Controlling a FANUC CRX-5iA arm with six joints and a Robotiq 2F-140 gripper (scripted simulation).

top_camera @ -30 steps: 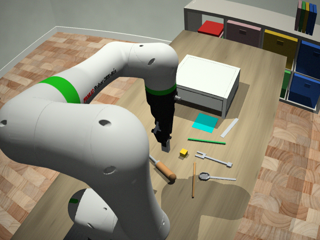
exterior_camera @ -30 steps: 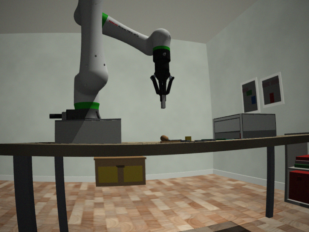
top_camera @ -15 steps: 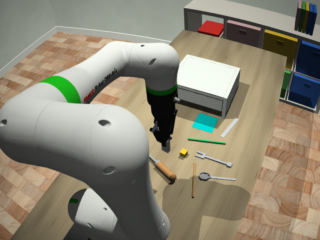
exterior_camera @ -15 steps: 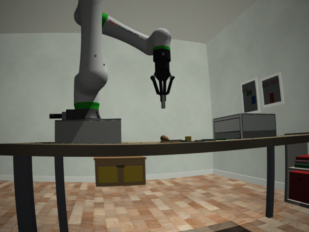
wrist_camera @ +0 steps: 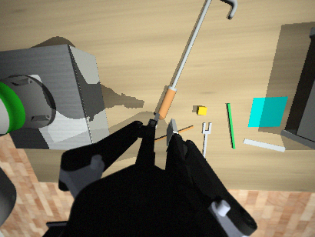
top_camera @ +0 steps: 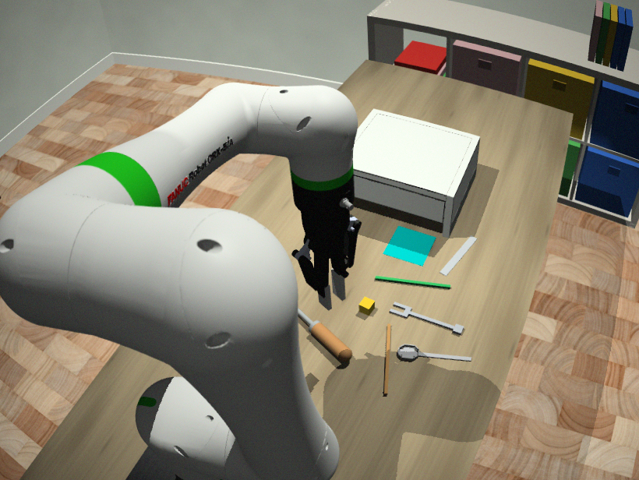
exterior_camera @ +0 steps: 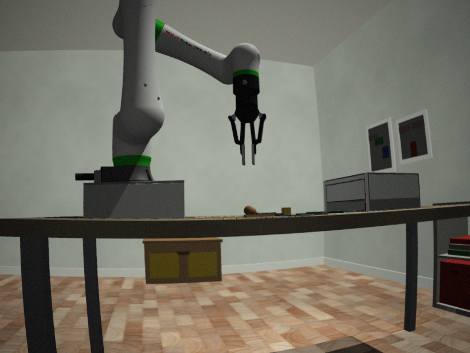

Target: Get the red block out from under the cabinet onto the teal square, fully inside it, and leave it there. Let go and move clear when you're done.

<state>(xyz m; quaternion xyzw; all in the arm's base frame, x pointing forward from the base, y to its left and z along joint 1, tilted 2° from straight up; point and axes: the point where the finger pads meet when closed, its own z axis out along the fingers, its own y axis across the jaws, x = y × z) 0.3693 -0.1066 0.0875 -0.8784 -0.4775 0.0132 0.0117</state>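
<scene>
The wooden stick lies 110 mm to the right of my hand and 200 mm below it. The rest, counted from my hand: hook tool: 110 mm ahead, 110 mm to the left, 190 mm below; grey spoon-like tool: 30 mm ahead, 180 mm to the right, 200 mm below; yellow cube: 120 mm ahead, 30 mm to the right, 190 mm below.
</scene>
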